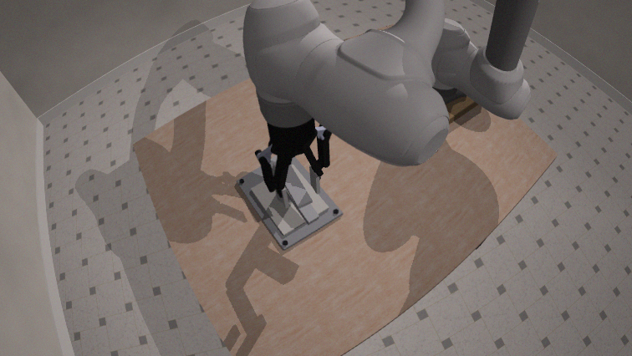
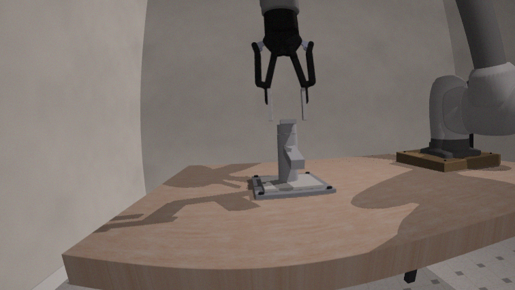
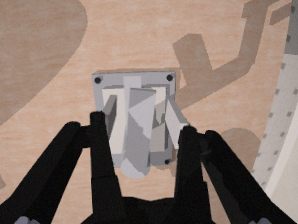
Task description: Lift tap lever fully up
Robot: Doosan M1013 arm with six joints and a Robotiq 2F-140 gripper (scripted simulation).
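The lever lies 4 cm to the right of my hand and 3 cm below it. From my hand the other things lie so: grey tap 9 cm below, 7 cm to the right.
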